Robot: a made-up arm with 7 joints.
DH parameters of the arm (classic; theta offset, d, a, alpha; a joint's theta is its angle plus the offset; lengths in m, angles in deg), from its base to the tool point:
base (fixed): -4.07 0 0 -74.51
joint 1: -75.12 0.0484 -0.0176 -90
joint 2: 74 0 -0.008 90
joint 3: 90 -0.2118 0.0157 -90
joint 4: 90 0.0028 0.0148 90
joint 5: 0 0.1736 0 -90
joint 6: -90 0 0.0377 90
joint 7: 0 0 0 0
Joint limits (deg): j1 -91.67..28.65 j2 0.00..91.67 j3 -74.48..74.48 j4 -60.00..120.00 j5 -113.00..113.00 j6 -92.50..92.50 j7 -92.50..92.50
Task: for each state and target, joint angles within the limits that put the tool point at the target. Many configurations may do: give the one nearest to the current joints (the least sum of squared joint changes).
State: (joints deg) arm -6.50 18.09 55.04 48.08 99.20 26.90 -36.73
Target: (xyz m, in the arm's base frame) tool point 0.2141 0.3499 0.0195
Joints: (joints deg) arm -40.75 52.61 44.37 19.52 101.38 24.95 -36.73
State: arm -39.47 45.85 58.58 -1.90 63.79 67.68 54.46
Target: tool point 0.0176 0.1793 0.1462
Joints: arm -44.57 74.26 60.67 -47.30 70.87 63.21 54.46
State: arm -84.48 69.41 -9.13 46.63 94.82 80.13 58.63
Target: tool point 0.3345 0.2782 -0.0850
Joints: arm -63.91 45.87 -12.22 66.69 90.05 64.92 58.63
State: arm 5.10 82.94 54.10 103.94 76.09 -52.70 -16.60
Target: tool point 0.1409 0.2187 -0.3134
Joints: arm -35.04 42.43 64.57 120.00 84.14 -71.39 -16.60
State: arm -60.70 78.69 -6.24 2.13 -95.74 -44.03 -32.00
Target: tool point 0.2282 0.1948 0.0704
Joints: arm -34.71 74.03 3.62 -16.83 -91.95 -54.15 -32.00
